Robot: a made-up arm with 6 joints.
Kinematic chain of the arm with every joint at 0, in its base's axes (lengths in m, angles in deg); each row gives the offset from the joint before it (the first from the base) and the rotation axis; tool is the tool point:
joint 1: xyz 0 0 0.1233 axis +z
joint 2: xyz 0 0 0 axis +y
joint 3: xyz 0 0 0.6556 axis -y
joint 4: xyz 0 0 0 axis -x
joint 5: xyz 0.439 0 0 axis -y
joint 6: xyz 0 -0.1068 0 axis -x
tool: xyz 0 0 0
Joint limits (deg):
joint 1: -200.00..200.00
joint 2: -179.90..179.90
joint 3: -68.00..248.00
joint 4: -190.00..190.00
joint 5: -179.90..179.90
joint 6: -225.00..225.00
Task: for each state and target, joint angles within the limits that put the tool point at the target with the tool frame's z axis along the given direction. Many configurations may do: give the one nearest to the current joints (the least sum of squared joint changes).
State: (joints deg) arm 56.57 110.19 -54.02 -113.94 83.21 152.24
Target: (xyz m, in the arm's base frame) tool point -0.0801 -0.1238 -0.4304 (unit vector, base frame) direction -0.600 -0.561 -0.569
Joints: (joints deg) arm 61.80 152.39 -17.48 -96.50 70.31 156.98
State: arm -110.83 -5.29 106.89 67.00 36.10 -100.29
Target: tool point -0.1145 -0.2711 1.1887 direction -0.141 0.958 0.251
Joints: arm -102.62 16.30 80.73 60.57 47.16 -77.10
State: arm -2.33 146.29 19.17 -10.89 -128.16 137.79
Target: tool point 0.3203 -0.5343 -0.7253 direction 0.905 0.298 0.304
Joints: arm -49.19 130.38 55.22 1.04 -155.91 119.35
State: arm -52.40 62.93 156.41 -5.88 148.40 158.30
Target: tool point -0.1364 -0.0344 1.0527 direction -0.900 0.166 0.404
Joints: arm -32.42 19.19 158.42 -16.93 110.40 194.79
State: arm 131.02 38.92 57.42 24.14 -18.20 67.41
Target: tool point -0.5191 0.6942 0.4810 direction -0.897 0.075 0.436
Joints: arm 133.86 42.19 24.50 3.00 -38.14 34.16
